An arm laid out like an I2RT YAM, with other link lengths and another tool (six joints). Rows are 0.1 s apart.
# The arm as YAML. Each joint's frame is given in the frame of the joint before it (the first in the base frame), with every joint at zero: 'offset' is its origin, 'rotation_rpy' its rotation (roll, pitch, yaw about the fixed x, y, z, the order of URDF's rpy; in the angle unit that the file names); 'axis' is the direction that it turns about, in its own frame. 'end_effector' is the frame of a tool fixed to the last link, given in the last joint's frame.
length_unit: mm
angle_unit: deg
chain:
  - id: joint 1
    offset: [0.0, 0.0, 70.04]
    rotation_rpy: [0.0, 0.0, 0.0]
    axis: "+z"
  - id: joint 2
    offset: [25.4, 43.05, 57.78]
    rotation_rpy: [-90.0, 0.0, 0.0]
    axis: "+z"
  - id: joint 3
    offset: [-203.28, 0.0, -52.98]
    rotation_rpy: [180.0, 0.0, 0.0]
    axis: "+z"
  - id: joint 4
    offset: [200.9, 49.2, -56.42]
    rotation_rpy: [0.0, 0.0, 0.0]
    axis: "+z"
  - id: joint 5
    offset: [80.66, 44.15, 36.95]
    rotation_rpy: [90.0, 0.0, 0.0]
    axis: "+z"
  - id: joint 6
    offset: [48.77, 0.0, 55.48]
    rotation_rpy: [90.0, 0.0, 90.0]
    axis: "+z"
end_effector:
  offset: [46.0, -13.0, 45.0]
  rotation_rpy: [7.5, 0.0, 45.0]
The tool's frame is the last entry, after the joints.
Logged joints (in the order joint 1, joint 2, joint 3, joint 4, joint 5, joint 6), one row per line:
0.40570 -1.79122 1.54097 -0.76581 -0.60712 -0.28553
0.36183 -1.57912 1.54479 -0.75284 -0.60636 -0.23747
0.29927 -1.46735 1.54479 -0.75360 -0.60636 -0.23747
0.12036 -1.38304 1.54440 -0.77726 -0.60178 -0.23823
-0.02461 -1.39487 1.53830 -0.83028 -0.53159 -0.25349
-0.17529 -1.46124 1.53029 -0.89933 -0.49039 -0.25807
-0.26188 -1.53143 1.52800 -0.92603 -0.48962 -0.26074
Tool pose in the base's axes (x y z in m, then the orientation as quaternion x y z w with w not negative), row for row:
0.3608 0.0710 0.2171 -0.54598 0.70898 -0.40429 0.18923
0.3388 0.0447 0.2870 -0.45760 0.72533 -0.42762 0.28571
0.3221 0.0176 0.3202 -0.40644 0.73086 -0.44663 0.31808
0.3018 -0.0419 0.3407 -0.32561 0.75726 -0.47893 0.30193
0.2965 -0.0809 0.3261 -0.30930 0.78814 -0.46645 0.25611
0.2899 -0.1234 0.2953 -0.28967 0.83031 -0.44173 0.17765
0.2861 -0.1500 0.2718 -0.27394 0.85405 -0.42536 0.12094
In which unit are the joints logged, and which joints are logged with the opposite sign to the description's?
The joints are logged in radians. Opposite sign: joint 2, joint 5.
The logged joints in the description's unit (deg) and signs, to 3 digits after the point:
23.245 102.629 88.291 -43.878 34.785 -16.360
20.731 90.477 88.510 -43.135 34.742 -13.606
17.147 84.073 88.510 -43.178 34.742 -13.606
6.896 79.242 88.488 -44.534 34.479 -13.650
-1.410 79.920 88.138 -47.572 30.458 -14.524
-10.043 83.723 87.679 -51.528 28.097 -14.786
-15.005 87.744 87.548 -53.058 28.053 -14.939

